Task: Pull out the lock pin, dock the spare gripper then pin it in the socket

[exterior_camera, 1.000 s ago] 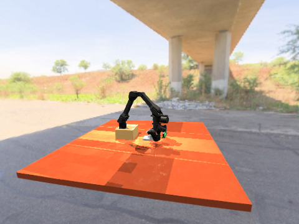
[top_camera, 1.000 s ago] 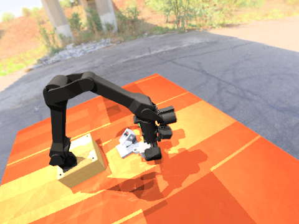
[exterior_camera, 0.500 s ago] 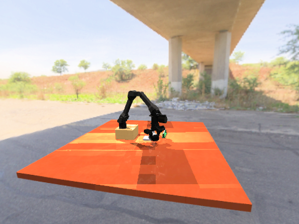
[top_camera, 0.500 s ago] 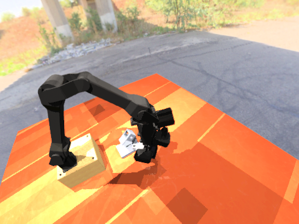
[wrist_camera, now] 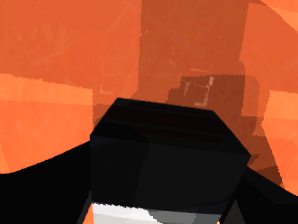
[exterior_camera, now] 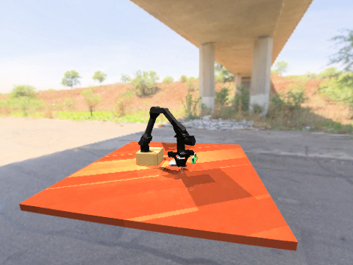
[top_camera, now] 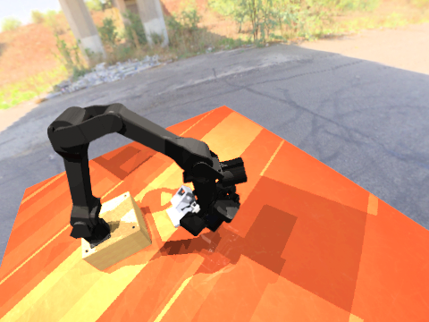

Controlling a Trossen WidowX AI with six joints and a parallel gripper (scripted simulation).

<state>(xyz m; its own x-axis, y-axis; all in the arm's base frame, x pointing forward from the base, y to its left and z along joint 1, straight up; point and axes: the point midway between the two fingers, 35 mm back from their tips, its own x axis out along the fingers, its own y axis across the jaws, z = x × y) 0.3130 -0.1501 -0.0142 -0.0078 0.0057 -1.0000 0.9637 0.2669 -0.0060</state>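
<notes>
Right now the spare gripper is 30 mm to the left of my gripper tip, 20 mm above it and 10 mm behind it. The rest, counted from my gripper tip: green slanted bar (230 mm to the left, 90 mm ahead, 30 mm below); mount (130 mm to the left, 30 mm behind).
</notes>
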